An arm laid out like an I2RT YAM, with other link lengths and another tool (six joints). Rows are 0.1 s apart.
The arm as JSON. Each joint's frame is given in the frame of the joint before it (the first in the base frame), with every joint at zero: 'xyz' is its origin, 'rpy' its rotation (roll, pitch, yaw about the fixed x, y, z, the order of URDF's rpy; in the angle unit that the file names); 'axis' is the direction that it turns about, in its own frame. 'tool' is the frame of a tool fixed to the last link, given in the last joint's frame.
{
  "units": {
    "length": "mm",
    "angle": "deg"
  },
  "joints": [
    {
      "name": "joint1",
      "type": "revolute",
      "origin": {
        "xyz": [
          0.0,
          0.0,
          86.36
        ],
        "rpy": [
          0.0,
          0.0,
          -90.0
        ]
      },
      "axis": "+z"
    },
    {
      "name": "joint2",
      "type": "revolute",
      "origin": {
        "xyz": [
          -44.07,
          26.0,
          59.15
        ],
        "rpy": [
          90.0,
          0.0,
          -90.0
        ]
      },
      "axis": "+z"
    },
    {
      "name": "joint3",
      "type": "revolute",
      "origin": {
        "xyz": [
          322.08,
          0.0,
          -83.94
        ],
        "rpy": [
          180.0,
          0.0,
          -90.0
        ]
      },
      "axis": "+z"
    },
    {
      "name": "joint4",
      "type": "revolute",
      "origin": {
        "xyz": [
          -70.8,
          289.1,
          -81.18
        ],
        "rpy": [
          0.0,
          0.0,
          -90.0
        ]
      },
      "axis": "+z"
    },
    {
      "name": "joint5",
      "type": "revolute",
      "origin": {
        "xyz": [
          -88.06,
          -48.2,
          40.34
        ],
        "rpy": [
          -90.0,
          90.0,
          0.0
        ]
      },
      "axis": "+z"
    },
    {
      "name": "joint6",
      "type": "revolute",
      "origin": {
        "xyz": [
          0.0,
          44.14,
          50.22
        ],
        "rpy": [
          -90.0,
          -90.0,
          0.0
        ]
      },
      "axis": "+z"
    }
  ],
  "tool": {
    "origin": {
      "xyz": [
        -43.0,
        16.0,
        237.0
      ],
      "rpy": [
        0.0,
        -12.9,
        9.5
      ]
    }
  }
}
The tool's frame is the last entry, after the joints.
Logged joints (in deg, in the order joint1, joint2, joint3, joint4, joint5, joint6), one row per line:
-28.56 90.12 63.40 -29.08 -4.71 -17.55
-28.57 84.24 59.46 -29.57 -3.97 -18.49
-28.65 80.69 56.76 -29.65 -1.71 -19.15
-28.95 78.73 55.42 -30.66 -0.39 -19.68
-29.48 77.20 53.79 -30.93 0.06 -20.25
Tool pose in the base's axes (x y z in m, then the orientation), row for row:
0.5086 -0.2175 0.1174 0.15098 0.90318 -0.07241 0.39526
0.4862 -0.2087 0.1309 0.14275 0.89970 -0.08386 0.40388
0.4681 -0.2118 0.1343 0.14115 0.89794 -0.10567 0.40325
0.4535 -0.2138 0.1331 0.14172 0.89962 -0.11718 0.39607
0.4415 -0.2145 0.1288 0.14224 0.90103 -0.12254 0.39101
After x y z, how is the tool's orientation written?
As a quaternion, x y z w.
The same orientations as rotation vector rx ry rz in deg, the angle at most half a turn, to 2 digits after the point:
21.93 131.20 -10.52
20.65 130.17 -12.13
20.43 129.96 -15.29
20.58 130.63 -17.02
20.70 131.15 -17.84

